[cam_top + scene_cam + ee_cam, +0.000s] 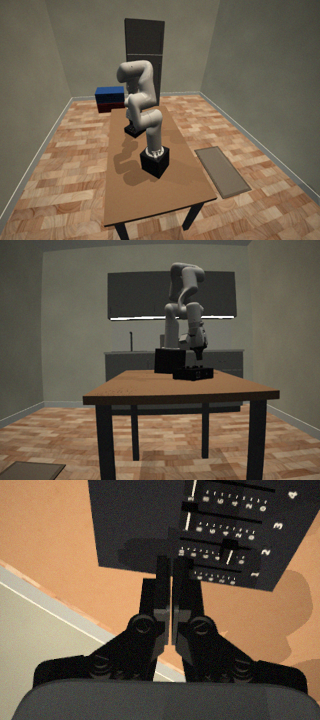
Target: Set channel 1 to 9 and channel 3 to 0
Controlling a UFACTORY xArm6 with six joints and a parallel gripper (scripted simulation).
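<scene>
Right now the fader cap is 20 mm behind my hand, 10 mm to the left of it and 50 mm below it.
</scene>
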